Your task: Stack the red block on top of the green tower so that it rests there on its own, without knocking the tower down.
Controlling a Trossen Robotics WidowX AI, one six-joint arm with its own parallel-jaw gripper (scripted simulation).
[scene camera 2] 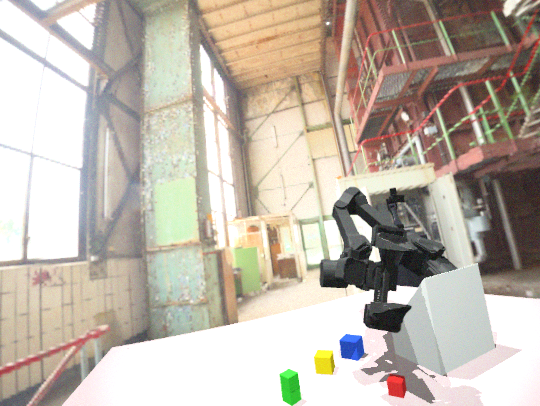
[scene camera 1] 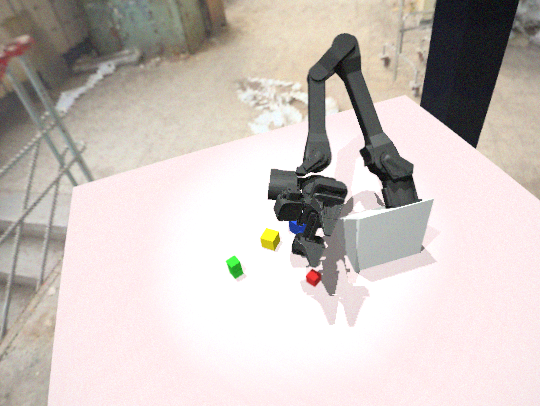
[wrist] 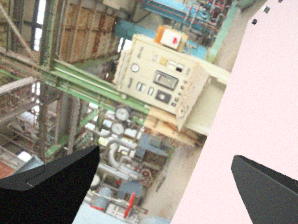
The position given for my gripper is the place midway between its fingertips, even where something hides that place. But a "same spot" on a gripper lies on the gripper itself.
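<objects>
My gripper: visible in scene camera 2 (410,277), scene camera 1, the wrist view. On my gripper, (wrist: 62,184) and (scene camera 1: 319,218): same spot.
</objects>
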